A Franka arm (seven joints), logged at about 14 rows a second.
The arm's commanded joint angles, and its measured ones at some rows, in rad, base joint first. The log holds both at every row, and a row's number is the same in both.
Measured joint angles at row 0:
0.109, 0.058, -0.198, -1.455, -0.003, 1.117, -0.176
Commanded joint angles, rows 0 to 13:
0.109, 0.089, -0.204, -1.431, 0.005, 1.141, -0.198
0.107, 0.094, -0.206, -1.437, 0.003, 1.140, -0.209
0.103, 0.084, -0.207, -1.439, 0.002, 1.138, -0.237
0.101, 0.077, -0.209, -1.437, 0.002, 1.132, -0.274
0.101, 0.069, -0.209, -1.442, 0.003, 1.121, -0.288
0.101, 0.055, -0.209, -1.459, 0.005, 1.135, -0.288
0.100, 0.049, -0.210, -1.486, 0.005, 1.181, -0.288
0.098, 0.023, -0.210, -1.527, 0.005, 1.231, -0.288
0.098, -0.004, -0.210, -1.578, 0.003, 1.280, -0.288
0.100, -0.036, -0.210, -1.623, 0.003, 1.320, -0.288
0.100, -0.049, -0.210, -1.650, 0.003, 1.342, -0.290
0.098, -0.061, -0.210, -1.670, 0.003, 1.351, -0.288
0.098, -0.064, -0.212, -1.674, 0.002, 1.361, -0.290
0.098, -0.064, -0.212, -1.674, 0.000, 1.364, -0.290
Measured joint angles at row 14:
0.103, -0.014, -0.212, -1.622, -0.003, 1.332, -0.277
